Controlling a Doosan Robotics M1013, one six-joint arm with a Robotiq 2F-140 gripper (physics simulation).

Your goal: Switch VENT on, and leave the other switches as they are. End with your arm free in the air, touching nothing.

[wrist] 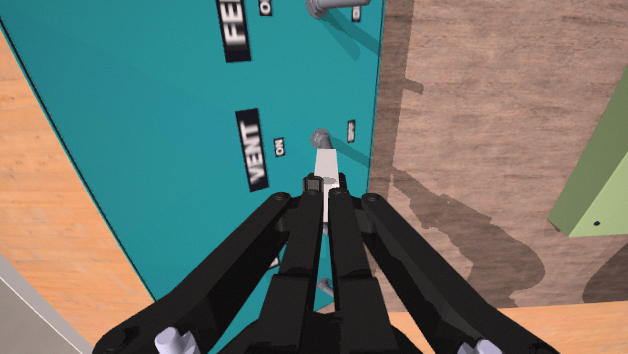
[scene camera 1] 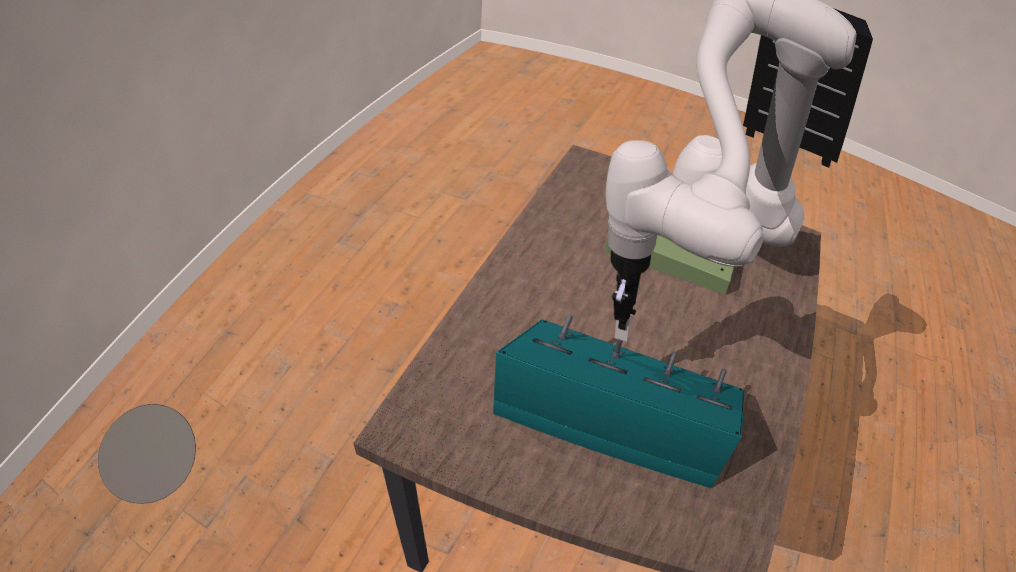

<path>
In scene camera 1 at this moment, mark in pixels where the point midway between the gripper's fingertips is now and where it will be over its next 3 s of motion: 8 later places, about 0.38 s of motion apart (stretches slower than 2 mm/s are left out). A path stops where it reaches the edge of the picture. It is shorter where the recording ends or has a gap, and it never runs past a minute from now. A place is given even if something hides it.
My gripper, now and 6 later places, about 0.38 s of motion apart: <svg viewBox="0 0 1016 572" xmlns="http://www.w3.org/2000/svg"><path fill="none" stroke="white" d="M621 337L621 338L621 339L623 319L625 304L626 294L629 272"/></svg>
</path>
